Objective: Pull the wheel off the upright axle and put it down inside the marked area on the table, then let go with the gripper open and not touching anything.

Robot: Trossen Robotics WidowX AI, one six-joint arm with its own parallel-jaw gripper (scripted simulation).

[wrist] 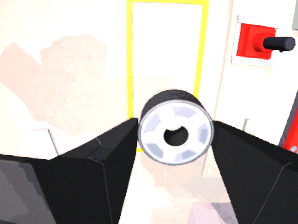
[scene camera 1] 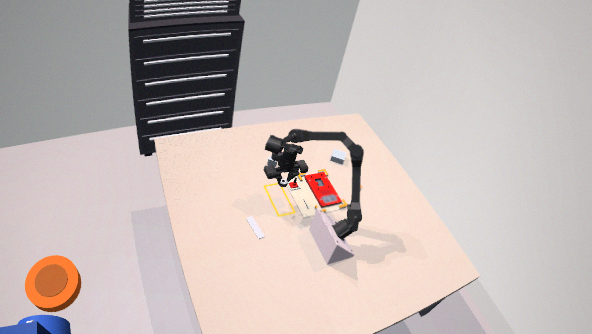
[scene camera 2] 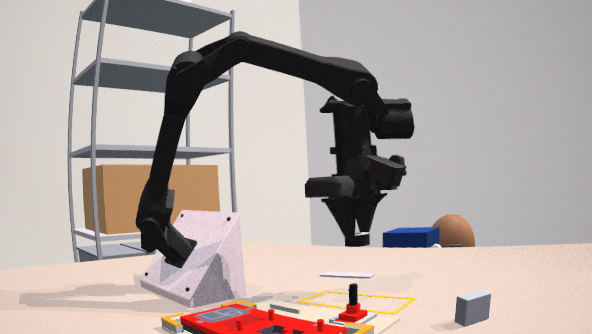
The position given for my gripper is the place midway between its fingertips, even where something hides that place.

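Scene camera 2 shows me my gripper [scene camera 2: 357, 239]. In scene camera 1 there's a red fixture plate [scene camera 1: 325, 194], and I can see my gripper [scene camera 1: 283, 182] there too. The wrist view's got my gripper [wrist: 174, 126] as well.
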